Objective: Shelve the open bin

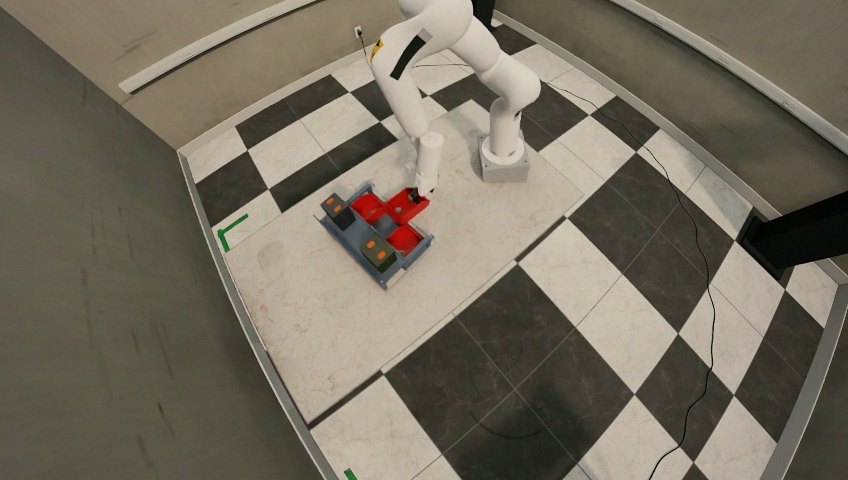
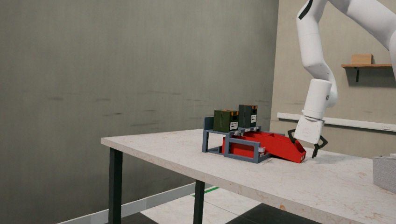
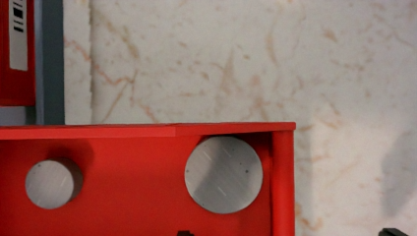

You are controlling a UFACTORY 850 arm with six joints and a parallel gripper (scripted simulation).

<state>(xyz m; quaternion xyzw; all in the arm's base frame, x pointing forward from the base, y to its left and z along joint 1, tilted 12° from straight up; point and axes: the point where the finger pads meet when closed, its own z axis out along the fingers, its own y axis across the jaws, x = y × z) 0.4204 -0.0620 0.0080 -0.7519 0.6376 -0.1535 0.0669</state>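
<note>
Now: the large grey disc 4 cm ahead of my hand, 3 cm to the right of it and 2 cm below it. Round my hand: red open bin: 8 cm ahead, 1 cm above; grey-blue shelf: 26 cm ahead, 2 cm to the left, 2 cm above; dark grey box: 34 cm ahead, 8 cm to the right, 12 cm above.
</note>
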